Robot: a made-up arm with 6 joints. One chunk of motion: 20 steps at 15 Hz.
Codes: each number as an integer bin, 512 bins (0 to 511) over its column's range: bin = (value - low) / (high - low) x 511, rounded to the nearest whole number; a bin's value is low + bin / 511 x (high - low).
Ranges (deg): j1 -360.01..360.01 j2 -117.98..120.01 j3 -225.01..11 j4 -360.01..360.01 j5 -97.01..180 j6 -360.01..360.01
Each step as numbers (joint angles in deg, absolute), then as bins.
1 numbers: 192.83 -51.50 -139.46 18.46 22.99 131.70
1 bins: 392 143 185 269 221 349
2 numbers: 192.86 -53.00 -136.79 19.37 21.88 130.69
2 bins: 392 140 191 269 219 348
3 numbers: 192.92 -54.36 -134.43 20.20 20.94 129.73
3 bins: 392 137 196 270 218 348
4 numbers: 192.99 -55.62 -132.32 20.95 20.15 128.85
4 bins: 392 134 201 270 216 347
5 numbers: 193.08 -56.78 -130.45 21.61 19.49 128.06
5 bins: 393 131 205 271 215 346
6 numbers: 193.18 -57.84 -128.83 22.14 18.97 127.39
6 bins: 393 129 208 271 214 346
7 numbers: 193.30 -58.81 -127.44 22.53 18.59 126.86
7 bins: 393 127 211 271 213 346
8 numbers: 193.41 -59.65 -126.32 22.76 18.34 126.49
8 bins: 393 125 214 272 213 345
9 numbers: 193.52 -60.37 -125.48 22.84 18.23 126.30
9 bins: 393 124 215 272 213 345
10 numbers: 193.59 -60.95 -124.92 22.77 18.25 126.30
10 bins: 393 122 217 272 213 345
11 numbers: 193.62 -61.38 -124.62 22.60 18.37 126.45
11 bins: 393 122 217 272 213 345
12 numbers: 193.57 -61.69 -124.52 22.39 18.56 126.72
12 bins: 393 121 218 271 213 345
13 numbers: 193.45 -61.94 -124.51 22.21 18.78 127.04
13 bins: 393 120 218 271 214 346
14 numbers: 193.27 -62.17 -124.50 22.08 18.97 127.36
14 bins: 393 120 218 271 214 346
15 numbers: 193.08 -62.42 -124.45 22.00 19.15 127.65
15 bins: 393 119 218 271 214 346
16 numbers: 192.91 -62.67 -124.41 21.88 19.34 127.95
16 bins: 392 119 218 271 215 346
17 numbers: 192.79 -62.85 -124.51 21.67 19.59 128.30
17 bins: 392 118 218 271 215 347
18 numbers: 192.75 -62.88 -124.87 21.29 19.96 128.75
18 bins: 392 118 217 271 216 347
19 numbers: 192.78 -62.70 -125.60 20.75 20.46 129.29
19 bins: 392 119 215 270 217 347
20 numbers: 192.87 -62.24 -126.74 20.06 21.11 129.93
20 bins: 392 120 213 270 218 348
